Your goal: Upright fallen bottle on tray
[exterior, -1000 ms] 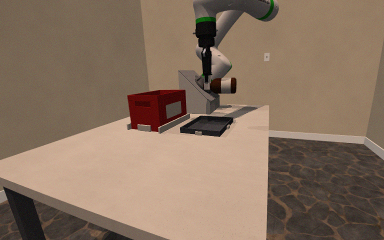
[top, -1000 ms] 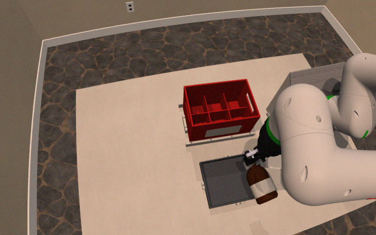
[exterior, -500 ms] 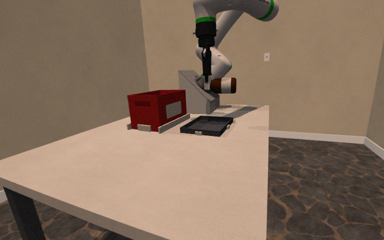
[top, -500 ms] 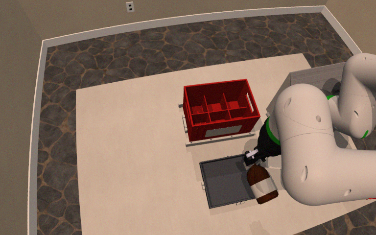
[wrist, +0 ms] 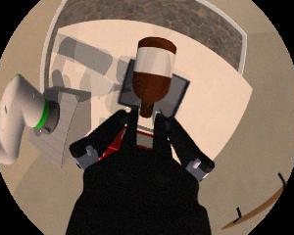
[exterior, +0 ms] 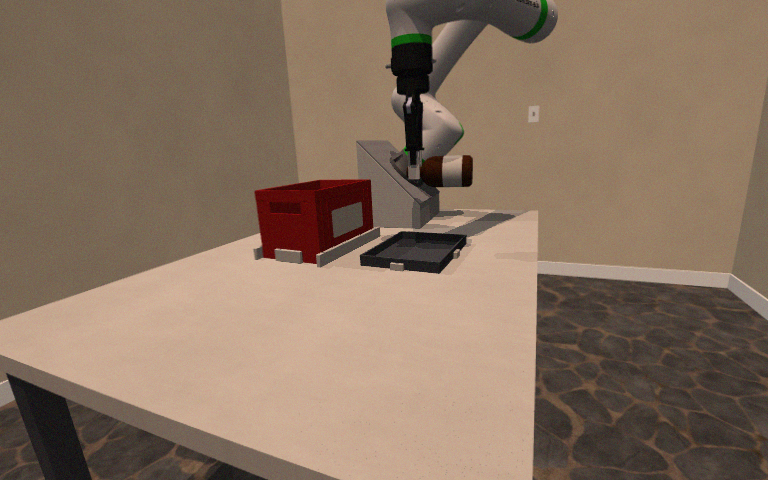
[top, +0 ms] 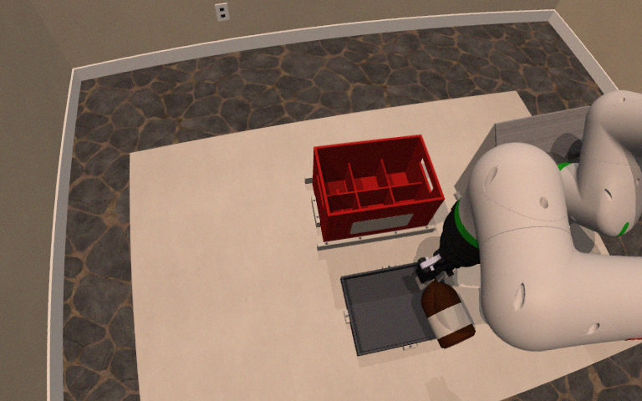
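My gripper is now 6 cm to the right of the brown bottle and 2 cm above it. Round my hand: red crate (1 cm behind, 27 cm to the right, 14 cm below); then dark grey tray (2 cm ahead, 21 cm below).
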